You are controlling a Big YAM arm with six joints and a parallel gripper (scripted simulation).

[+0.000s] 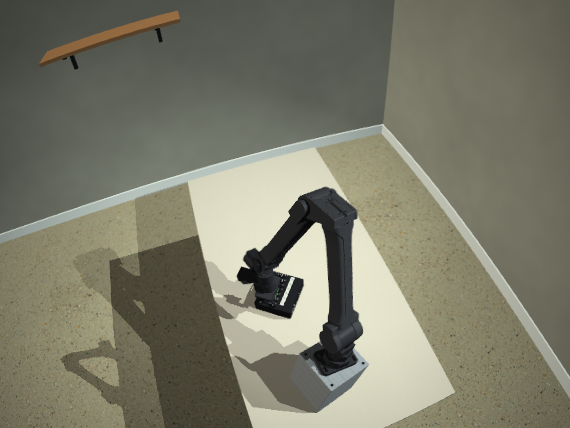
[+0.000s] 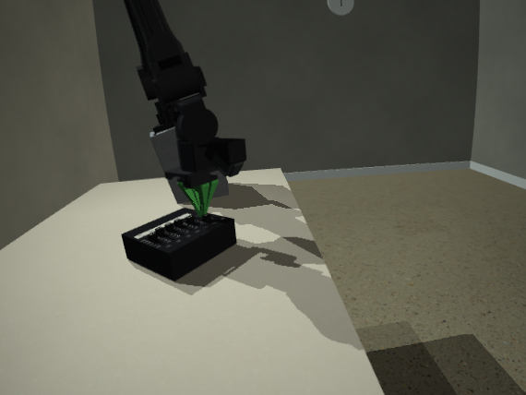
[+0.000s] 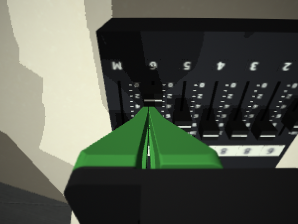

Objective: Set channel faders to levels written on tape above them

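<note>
The master fader cap lies 30 mm behind my hand. From my hand the other things lie so: channel 2 fader 50 mm ahead, 80 mm to the right; channel 1 fader cap 80 mm ahead, 80 mm to the right.
</note>
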